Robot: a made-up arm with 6 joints.
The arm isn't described. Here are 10 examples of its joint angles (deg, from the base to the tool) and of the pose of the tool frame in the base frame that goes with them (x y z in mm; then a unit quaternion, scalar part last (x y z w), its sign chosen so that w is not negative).
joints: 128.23 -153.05 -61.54 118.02 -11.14 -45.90
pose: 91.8 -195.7 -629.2 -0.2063 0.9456 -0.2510 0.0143
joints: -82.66 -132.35 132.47 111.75 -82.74 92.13
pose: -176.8 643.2 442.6 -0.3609 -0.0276 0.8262 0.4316
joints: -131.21 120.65 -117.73 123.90 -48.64 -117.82
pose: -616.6 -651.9 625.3 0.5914 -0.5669 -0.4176 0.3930
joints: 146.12 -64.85 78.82 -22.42 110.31 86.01
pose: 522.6 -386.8 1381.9 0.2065 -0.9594 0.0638 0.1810
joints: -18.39 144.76 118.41 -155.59 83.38 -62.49
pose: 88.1 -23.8 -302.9 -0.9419 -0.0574 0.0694 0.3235
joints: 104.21 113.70 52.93 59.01 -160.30 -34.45
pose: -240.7 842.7 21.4 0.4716 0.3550 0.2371 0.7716
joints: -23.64 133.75 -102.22 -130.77 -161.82 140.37
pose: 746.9 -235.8 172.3 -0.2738 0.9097 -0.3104 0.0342
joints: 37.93 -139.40 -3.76 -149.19 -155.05 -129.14
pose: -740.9 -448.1 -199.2 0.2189 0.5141 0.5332 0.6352
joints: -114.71 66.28 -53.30 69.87 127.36 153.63
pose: -246.3 -964.5 1295.7 -0.7067 0.1459 -0.6102 0.3270
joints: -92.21 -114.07 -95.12 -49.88 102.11 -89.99
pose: -30.6 782.7 -62.6 0.2491 -0.8338 -0.0081 0.4926
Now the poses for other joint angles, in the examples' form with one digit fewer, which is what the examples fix.
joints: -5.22 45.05 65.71 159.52 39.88 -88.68
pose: 1155 -10 1178 0.563 0.711 0.387 0.168
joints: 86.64 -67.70 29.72 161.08 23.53 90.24
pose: -163 -1244 1437 0.850 -0.037 0.117 0.513
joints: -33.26 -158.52 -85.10 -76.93 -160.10 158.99
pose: -101 178 -305 0.306 -0.808 -0.452 0.222
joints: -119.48 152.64 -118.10 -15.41 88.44 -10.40
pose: -347 -651 55 -0.854 -0.016 0.456 0.248
